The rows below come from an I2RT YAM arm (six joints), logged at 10 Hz.
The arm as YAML. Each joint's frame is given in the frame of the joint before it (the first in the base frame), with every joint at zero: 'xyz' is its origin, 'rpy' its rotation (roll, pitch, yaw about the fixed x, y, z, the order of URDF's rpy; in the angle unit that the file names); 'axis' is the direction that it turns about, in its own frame. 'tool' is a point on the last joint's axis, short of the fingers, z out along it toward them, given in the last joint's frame.
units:
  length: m
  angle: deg
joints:
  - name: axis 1
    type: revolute
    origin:
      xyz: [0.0, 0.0, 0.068]
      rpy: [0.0, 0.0, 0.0]
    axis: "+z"
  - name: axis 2
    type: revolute
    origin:
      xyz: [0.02, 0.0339, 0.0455]
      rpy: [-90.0, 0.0, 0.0]
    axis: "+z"
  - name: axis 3
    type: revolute
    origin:
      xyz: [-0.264, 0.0, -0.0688]
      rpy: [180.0, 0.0, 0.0]
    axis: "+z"
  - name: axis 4
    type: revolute
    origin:
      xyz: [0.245, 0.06, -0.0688]
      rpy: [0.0, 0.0, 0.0]
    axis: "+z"
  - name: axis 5
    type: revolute
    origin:
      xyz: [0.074, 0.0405, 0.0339]
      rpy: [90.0, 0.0, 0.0]
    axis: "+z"
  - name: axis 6
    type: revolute
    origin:
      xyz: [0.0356, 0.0, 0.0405]
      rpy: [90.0, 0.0, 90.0]
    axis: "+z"
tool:
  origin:
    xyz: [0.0, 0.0, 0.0]
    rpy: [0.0, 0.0, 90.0]
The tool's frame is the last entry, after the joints.
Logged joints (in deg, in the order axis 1, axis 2, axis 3, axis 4, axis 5, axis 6), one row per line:
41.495 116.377 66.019 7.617 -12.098 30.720
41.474 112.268 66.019 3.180 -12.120 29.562
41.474 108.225 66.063 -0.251 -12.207 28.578
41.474 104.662 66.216 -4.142 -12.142 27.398
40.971 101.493 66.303 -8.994 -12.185 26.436
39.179 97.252 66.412 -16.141 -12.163 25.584
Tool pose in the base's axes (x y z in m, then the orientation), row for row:
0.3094 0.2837 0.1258 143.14 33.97 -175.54
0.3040 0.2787 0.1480 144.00 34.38 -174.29
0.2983 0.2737 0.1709 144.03 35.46 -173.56
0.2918 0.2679 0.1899 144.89 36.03 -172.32
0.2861 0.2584 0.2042 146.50 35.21 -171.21
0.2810 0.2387 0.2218 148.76 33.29 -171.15
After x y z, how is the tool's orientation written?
As angles about the fixed x, y, z axes (roll, pitch, yaw), in degrees.
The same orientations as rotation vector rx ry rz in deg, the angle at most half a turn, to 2 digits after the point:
-19.75 139.78 48.43
-21.11 139.70 47.78
-22.32 138.66 47.79
-23.69 138.37 47.12
-24.25 139.65 45.77
-23.04 142.21 43.33

